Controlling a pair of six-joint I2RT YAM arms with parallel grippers.
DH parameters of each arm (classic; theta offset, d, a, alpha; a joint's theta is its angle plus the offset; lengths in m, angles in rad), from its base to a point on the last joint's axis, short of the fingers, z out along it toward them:
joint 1: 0 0.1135 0.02 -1.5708
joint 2: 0 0 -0.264 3.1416
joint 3: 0.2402 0 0.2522 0
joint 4: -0.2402 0 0.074 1.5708
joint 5: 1.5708 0 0 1.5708
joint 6: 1.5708 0.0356 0 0
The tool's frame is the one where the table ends.
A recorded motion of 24 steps. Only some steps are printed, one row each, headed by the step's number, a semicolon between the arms.
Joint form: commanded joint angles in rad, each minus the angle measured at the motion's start. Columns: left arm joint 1, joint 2, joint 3, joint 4, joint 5, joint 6; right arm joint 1, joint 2, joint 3, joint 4, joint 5, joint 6.
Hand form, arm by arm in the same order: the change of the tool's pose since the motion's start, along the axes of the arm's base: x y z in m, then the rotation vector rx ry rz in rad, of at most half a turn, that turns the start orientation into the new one. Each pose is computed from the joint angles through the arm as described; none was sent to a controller.
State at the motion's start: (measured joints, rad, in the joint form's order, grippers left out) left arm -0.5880 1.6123 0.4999 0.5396 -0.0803 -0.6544; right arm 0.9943 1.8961 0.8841 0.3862 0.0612 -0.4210
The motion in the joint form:
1: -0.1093 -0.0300 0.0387 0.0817 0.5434 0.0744; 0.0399 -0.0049 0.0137 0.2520 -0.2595 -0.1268
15: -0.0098 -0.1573 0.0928 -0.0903 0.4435 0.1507; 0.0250 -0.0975 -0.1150 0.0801 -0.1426 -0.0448
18: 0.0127 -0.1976 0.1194 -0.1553 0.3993 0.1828; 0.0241 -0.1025 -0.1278 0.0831 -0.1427 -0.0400
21: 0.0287 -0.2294 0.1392 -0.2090 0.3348 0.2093; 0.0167 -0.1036 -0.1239 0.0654 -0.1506 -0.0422
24: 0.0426 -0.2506 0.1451 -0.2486 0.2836 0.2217; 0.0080 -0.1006 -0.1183 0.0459 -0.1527 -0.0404
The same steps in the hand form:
1: -0.0232 -0.0456 0.0277 -0.2535 -0.0123 -0.6219; -0.0127 0.0258 0.0301 0.2412 -0.1380 0.3289
15: -0.0040 -0.0194 0.0609 -0.1636 -0.1049 -0.4715; -0.0248 -0.0128 0.0096 0.0761 0.0025 0.1682
18: 0.0001 -0.0125 0.0735 -0.1220 -0.1363 -0.4252; -0.0261 -0.0155 0.0081 0.0743 0.0087 0.1646
21: 0.0030 -0.0061 0.0828 -0.0729 -0.1620 -0.3649; -0.0242 -0.0168 0.0079 0.0657 0.0182 0.1647
24: 0.0040 0.0000 0.0863 -0.0350 -0.1662 -0.3121; -0.0216 -0.0182 0.0066 0.0537 0.0303 0.1562

